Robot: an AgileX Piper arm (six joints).
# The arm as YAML. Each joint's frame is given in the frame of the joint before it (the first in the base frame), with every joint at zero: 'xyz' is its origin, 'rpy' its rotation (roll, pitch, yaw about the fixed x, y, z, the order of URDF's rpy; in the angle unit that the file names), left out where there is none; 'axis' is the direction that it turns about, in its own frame. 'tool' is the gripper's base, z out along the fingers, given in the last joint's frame.
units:
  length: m
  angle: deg
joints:
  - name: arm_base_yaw
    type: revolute
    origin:
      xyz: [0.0, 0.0, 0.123]
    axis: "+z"
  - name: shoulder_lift
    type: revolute
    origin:
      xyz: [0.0, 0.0, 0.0]
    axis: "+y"
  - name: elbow
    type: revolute
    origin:
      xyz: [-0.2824, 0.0, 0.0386]
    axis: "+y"
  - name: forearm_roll
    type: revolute
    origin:
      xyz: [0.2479, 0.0, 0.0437]
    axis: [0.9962, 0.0, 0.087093]
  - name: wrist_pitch
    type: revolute
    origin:
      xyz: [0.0, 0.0, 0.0]
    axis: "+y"
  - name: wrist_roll
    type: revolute
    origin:
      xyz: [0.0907, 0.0, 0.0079]
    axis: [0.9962, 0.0, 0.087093]
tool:
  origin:
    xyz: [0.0, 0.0, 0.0]
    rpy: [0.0, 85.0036, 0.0]
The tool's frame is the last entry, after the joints.
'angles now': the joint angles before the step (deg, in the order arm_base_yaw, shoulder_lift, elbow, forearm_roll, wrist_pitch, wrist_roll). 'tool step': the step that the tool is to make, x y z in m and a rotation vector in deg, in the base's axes. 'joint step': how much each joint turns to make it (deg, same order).
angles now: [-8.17, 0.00, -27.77, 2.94, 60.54, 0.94]
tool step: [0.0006, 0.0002, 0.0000, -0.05, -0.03, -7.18]
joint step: [-7.17, -0.01, 0.01, -0.03, -0.04, -0.02]
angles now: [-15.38, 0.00, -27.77, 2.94, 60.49, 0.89]
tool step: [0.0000, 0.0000, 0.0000, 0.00, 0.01, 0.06]
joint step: [0.06, 0.00, 0.00, 0.00, 0.01, 0.00]
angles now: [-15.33, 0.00, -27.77, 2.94, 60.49, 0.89]
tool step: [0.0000, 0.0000, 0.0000, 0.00, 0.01, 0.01]
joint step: [0.01, 0.00, 0.00, 0.00, 0.01, 0.00]
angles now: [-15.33, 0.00, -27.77, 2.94, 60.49, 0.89]
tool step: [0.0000, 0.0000, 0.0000, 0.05, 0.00, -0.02]
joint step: [0.01, 0.00, 0.00, 0.00, 0.01, 0.05]
